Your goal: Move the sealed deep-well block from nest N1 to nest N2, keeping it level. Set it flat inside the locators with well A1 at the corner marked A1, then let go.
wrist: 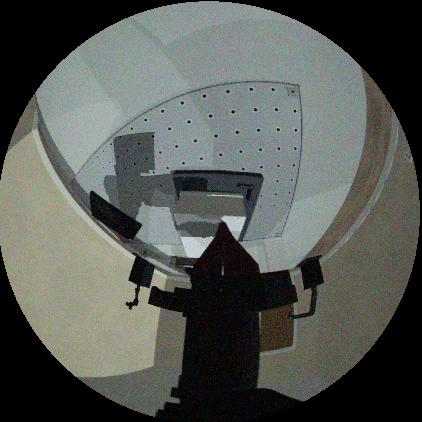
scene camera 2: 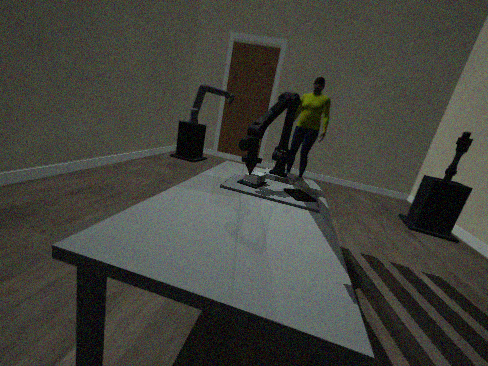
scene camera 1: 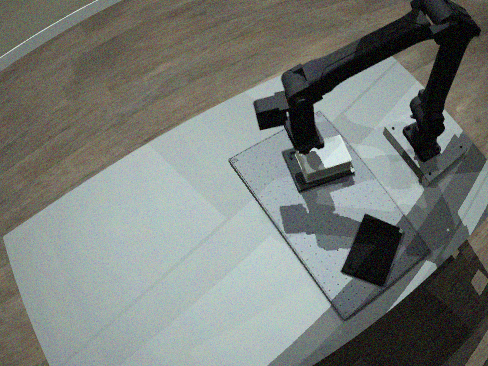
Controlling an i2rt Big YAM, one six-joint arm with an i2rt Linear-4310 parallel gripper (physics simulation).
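Places are measured from the arm's base along level axes (x ahead, y left, z up), in millimetres.
Pixels of known places: gripper, fingertip midpoint: (wrist: 221, 225) (scene camera 2: 250, 174) (scene camera 1: 305, 153); arm's base, link origin: (scene camera 2: 278, 174) (scene camera 1: 421, 141).
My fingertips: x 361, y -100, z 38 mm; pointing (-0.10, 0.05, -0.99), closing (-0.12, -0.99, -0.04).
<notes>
For each thing: its top centre in the pictures, then the offset to it from my fingertips. Level surfaces: height alone.
- pale sealed block, top centre: (wrist: 208, 244) (scene camera 1: 324, 152) (scene camera 2: 256, 173) 4 mm up, 42 mm back, 23 mm left
- dark nest, top centre: (wrist: 215, 219) (scene camera 1: 319, 159) (scene camera 2: 252, 180) 39 mm down, 37 mm back, 13 mm left
- perforated plate, top centre: (wrist: 149, 206) (scene camera 1: 335, 206) (scene camera 2: 271, 189) 56 mm down, 13 mm back, 139 mm left
- pale table, surface height: 71 mm down
The pale sealed block (scene camera 1: 335, 150) (scene camera 2: 255, 178) (wrist: 211, 204) sits on a dark nest (scene camera 1: 289, 161) (scene camera 2: 244, 183) (wrist: 216, 174). A strip of the nest shows along one side of the block in the wrist view; whether the block is fully flat is hard to tell. My gripper (scene camera 2: 250, 173) (wrist: 221, 225) is shut, its red fingertips together with nothing between them, above or at the block's top. The gap to the block is unclear. The other nest (scene camera 1: 372, 250) (scene camera 2: 300, 194) (wrist: 115, 216) is dark and shows no block. Labels N1, N2 and A1 are unreadable.
Both nests are on a perforated plate (scene camera 1: 265, 187) (scene camera 2: 231, 187) (wrist: 260, 100) on the pale table (scene camera 1: 125, 225) (scene camera 2: 200, 235). The arm's base plate (scene camera 1: 432, 172) is beside it. A person in yellow (scene camera 2: 312, 112) stands behind; two other arms stand on pedestals (scene camera 2: 190, 140) (scene camera 2: 440, 205).
</notes>
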